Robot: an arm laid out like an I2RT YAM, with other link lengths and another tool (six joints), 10 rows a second.
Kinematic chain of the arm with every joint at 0, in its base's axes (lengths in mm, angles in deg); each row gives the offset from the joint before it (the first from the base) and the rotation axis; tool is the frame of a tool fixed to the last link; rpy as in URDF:
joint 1: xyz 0 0 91.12 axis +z
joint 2: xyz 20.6 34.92 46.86 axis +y
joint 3: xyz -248.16 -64.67 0 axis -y
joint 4: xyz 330.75 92.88 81 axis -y
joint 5: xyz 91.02 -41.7 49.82 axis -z
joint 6: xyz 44.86 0 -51.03 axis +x
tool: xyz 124 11 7 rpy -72.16 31.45 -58.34
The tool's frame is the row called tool.
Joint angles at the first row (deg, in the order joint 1, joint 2, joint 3, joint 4, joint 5, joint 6):
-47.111, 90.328, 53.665, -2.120, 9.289, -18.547
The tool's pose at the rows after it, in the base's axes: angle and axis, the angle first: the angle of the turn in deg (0 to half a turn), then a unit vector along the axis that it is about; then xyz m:
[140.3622, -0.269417, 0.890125, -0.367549, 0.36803, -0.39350, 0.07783]
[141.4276, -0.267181, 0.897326, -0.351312, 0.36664, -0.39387, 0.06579]
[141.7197, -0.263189, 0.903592, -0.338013, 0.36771, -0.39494, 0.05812]
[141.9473, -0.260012, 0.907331, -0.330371, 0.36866, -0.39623, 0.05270]
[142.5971, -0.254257, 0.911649, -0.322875, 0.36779, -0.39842, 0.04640]
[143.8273, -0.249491, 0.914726, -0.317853, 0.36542, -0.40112, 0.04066]
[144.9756, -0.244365, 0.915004, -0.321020, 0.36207, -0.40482, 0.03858]
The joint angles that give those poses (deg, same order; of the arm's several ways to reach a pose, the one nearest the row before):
-47.525, 92.450, 54.749, -3.588, 9.609, -18.785
-47.608, 94.280, 55.800, -5.001, 9.777, -18.802
-47.688, 95.983, 57.206, -6.365, 9.492, -18.383
-47.731, 97.262, 58.185, -7.065, 9.404, -18.073
-47.861, 98.628, 59.216, -7.946, 9.700, -17.699
-47.963, 99.834, 60.118, -8.779, 10.583, -17.622
-48.118, 100.357, 60.404, -8.789, 11.774, -17.588

